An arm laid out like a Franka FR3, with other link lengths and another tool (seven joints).
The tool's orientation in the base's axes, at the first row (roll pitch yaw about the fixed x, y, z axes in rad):
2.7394 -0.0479 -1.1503
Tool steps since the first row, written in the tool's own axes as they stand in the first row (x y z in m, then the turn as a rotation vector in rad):
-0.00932 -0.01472 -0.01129 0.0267 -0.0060 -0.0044
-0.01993 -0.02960 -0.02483 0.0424 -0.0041 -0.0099
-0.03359 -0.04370 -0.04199 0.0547 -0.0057 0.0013
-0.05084 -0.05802 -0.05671 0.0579 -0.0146 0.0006
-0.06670 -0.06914 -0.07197 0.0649 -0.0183 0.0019
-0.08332 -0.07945 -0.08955 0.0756 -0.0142 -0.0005
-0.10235 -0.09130 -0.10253 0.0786 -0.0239 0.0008
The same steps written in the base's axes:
0.01251 0.01603 0.00418 0.0175 -0.0213 0.0030
0.02539 0.03375 0.01029 0.0241 -0.0352 0.0095
0.03760 0.05469 0.01990 0.0267 -0.0481 -0.0008
0.04770 0.07850 0.02701 0.0358 -0.0477 -0.0035
0.05584 0.10000 0.03592 0.0413 -0.0530 -0.0058
0.06376 0.12237 0.04726 0.0430 -0.0637 -0.0015
0.07046 0.14657 0.05364 0.0520 -0.0633 -0.0063

